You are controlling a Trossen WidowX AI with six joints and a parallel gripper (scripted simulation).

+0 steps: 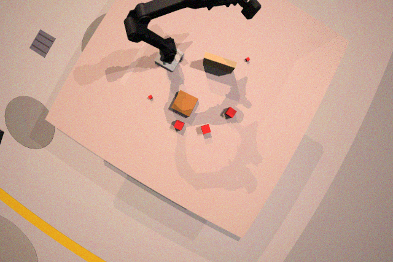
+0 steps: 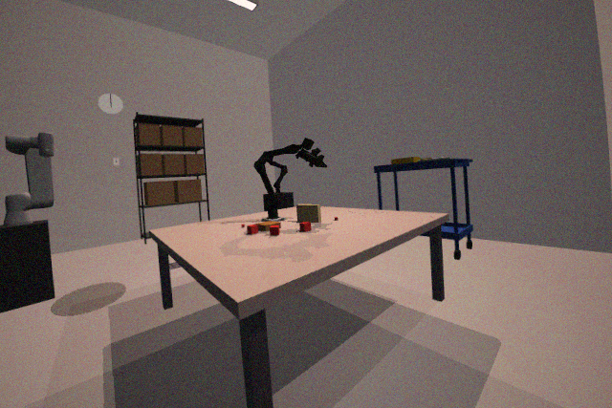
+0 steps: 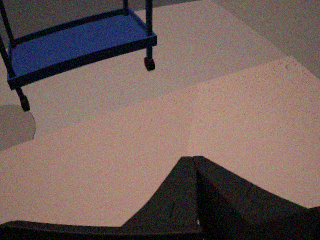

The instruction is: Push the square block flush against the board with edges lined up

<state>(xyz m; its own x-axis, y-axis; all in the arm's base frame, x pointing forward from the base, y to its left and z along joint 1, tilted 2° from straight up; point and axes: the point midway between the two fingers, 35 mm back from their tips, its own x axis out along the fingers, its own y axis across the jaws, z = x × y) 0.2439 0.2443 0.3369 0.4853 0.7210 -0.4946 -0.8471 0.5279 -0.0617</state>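
Now: the board 280 mm below my gripper tip, 210 mm to the right of it and 10 mm behind it. Round my gripper tip: square block: 460 mm to the right, 310 mm below, 90 mm behind.
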